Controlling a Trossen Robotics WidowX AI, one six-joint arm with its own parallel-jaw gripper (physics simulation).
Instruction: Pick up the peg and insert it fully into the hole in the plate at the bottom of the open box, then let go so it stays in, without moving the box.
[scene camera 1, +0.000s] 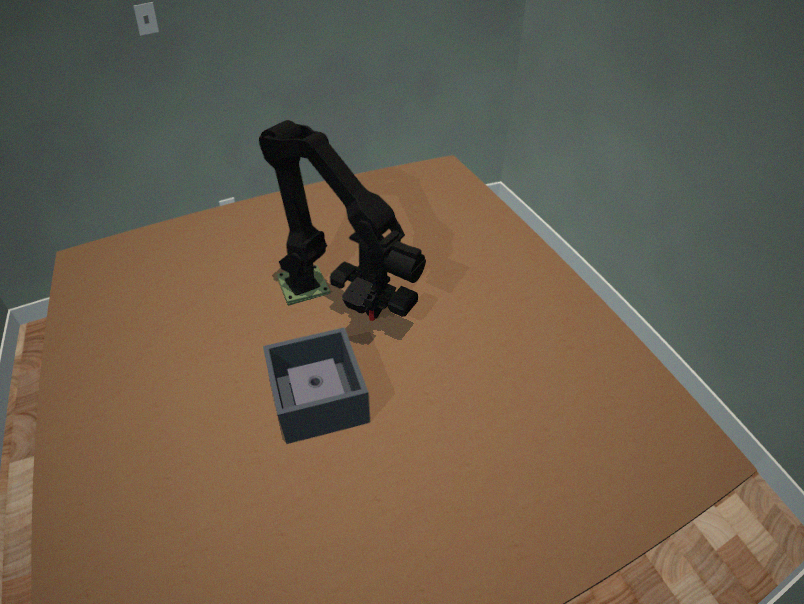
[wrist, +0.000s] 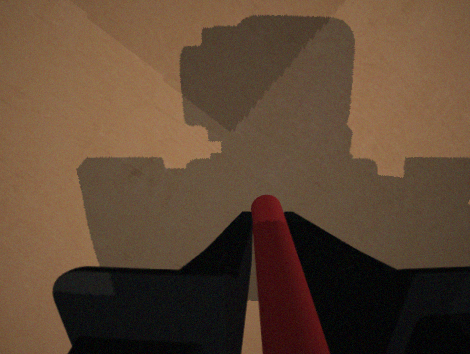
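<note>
Dark grey box (scene camera 1: 298, 422) seen; out of frame in the wrist view. Light grey plate (scene camera 1: 319, 380) likewise seen; out of frame in the wrist view. My gripper (scene camera 1: 372, 315), visible in the wrist view too (wrist: 266, 220).
</note>
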